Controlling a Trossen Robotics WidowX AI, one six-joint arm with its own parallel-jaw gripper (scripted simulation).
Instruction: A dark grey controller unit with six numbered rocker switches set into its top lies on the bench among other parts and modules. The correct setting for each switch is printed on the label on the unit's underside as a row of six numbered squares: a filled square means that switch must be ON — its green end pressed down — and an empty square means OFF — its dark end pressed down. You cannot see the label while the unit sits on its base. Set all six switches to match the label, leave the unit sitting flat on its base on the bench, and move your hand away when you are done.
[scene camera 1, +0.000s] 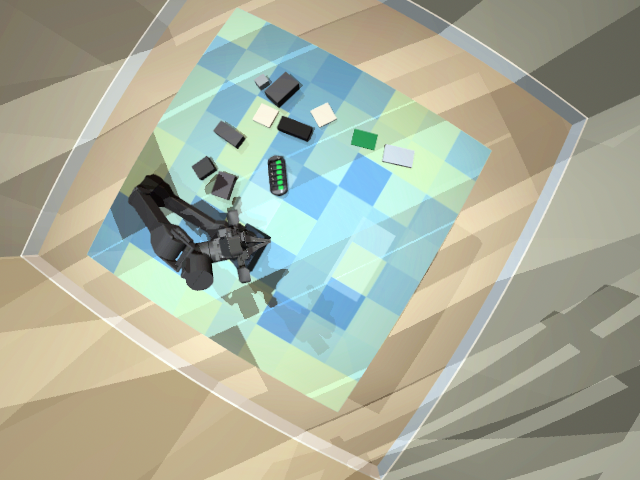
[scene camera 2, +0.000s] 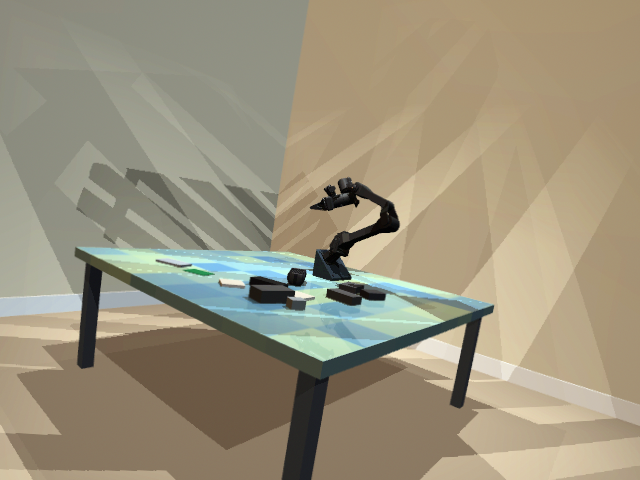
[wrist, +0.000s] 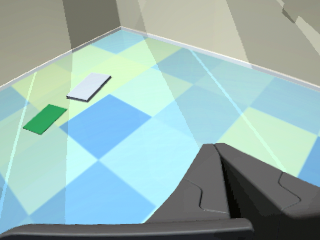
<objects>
dark grey block: scene camera 1; scene camera 2; not seen in the wrist view (out of frame)
same spot on dark grey block: (scene camera 1: 285, 86) = (scene camera 2: 268, 287)
</objects>
